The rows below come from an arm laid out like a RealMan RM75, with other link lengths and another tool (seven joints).
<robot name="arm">
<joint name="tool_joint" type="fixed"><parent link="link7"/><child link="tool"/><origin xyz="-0.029 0.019 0.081" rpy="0.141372 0 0.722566"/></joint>
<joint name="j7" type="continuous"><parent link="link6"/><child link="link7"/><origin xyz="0 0 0.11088"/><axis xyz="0 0 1"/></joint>
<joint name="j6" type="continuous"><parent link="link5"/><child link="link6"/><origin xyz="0 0 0"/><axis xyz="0 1 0"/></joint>
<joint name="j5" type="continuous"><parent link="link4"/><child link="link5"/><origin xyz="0 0 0.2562"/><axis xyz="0 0 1"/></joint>
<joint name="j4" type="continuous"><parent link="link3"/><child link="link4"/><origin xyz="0 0 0"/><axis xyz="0 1 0"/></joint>
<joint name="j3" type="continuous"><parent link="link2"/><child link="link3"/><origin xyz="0 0 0.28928"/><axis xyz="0 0 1"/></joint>
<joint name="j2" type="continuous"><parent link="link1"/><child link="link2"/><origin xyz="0 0 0"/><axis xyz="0 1 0"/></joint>
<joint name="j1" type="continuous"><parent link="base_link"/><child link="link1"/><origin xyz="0 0 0.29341"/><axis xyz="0 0 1"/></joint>
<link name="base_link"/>
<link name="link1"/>
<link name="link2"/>
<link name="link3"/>
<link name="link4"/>
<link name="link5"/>
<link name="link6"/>
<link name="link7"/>
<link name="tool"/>
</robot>
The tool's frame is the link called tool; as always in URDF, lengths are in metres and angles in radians. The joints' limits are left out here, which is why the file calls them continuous.
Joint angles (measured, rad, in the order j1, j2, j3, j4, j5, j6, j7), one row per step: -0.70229, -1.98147, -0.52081, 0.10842, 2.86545, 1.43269, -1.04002; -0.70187, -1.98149, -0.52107, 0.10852, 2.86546, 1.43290, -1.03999; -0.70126, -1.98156, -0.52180, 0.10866, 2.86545, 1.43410, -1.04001; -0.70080, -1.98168, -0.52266, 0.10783, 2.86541, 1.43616, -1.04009; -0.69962, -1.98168, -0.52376, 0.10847, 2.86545, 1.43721, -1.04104; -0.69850, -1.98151, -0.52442, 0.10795, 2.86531, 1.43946, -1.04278; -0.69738, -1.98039, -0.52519, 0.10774, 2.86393, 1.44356, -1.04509; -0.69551, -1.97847, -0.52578, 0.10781, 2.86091, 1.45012, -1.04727; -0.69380, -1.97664, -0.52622, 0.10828, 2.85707, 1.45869, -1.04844; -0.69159, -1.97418, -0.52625, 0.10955, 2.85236, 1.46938, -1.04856; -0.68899, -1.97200, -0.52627, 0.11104, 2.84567, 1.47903, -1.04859; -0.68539, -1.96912, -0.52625, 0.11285, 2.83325, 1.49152, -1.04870
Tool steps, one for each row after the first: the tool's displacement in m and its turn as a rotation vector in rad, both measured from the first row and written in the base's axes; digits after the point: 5 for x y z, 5 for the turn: -0.00014, -0.00012, 0.00004, 0.00016, -0.00022, 0.00040; -0.00017, -0.00034, 0.00015, 0.00038, -0.00145, 0.00059; 0.00031, -0.00065, 0.00011, 0.00003, -0.00421, -0.00029; -0.00008, -0.00097, 0.00037, 0.00031, -0.00554, 0.00158; 0.00004, -0.00145, 0.00055, -0.00064, -0.00874, 0.00251; 0.00022, -0.00169, 0.00147, -0.00058, -0.01332, 0.00316; 0.00029, -0.00200, 0.00310, 0.00068, -0.01953, 0.00335; 0.00067, -0.00234, 0.00491, 0.00257, -0.02675, 0.00166; 0.00080, -0.00279, 0.00731, 0.00560, -0.03401, -0.00130; 0.00075, -0.00302, 0.00979, 0.01041, -0.04161, -0.00262; 0.00084, -0.00286, 0.01344, 0.01958, -0.05351, -0.00317
